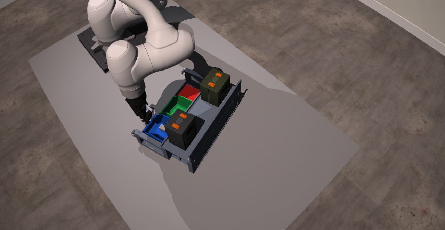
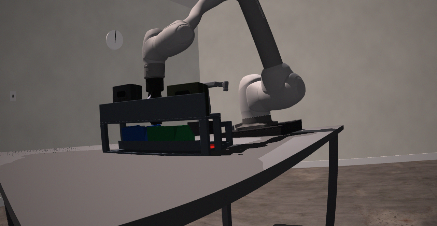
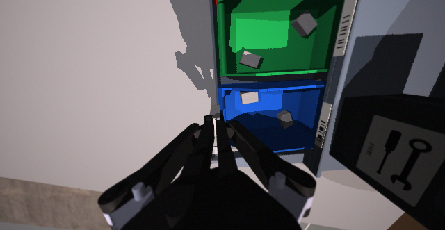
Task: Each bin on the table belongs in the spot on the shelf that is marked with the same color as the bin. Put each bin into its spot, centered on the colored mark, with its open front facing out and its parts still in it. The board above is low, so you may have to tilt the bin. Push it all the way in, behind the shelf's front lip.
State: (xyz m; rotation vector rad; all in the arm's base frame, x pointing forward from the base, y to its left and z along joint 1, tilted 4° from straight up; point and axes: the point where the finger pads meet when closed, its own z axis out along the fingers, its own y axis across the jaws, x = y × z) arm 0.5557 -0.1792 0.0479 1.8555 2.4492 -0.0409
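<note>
The blue bin lies 90 mm ahead of my hand, 30 mm to the left of it and 10 mm below it. Round my hand: olive case: 130 mm ahead, 270 mm to the left, 100 mm above; then black case: 190 mm ahead, 50 mm to the left, 110 mm above; then green bin: 70 mm ahead, 140 mm to the left, 10 mm below.
</note>
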